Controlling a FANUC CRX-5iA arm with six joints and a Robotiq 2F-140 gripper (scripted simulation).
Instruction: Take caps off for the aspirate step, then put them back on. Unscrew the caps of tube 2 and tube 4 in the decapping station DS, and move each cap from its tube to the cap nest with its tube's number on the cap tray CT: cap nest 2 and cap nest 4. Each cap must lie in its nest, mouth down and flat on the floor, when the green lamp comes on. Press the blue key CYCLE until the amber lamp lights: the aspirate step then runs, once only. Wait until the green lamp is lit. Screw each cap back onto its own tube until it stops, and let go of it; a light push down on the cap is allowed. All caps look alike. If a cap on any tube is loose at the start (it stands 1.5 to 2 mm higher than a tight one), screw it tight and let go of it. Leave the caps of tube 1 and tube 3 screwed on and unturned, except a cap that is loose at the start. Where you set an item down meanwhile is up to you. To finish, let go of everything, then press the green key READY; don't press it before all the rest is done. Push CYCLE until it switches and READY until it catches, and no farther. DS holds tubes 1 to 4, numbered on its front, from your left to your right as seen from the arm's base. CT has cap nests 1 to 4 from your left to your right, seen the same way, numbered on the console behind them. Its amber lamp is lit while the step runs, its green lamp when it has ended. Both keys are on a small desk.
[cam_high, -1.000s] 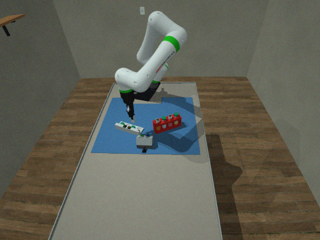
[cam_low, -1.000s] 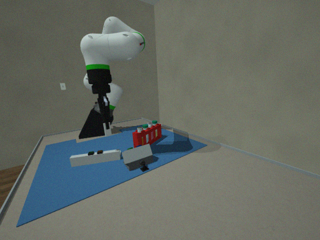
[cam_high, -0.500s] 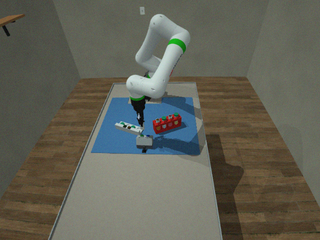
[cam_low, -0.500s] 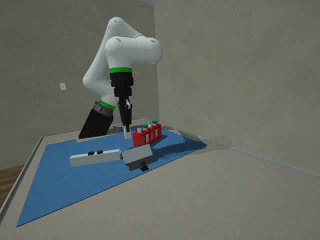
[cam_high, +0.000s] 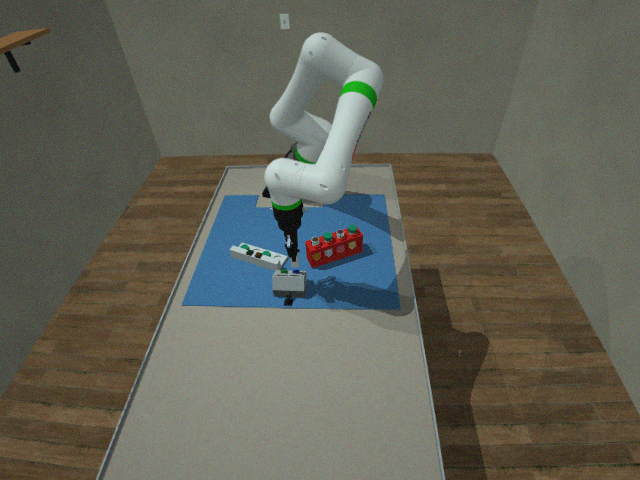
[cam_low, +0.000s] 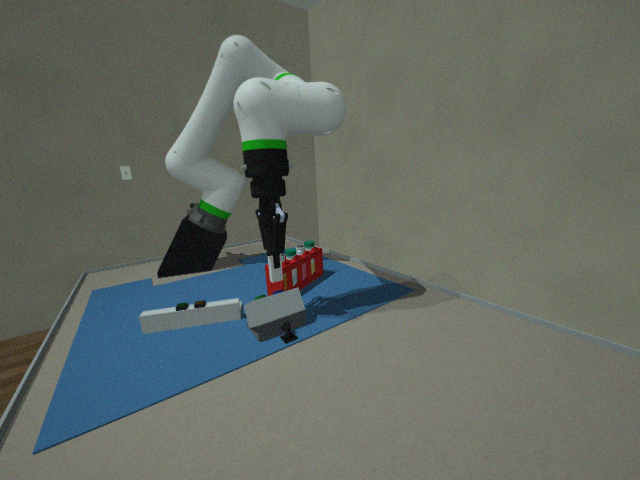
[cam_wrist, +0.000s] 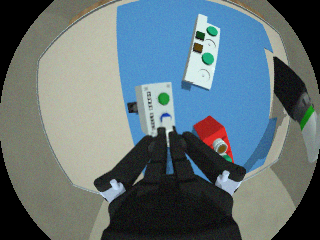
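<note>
Now: the blue key 6 cm below my hand. Also, from my hand: grey key desk 2 cm ahead, 2 cm to the right, 8 cm below; green key 4 cm to the right, 6 cm below.
</note>
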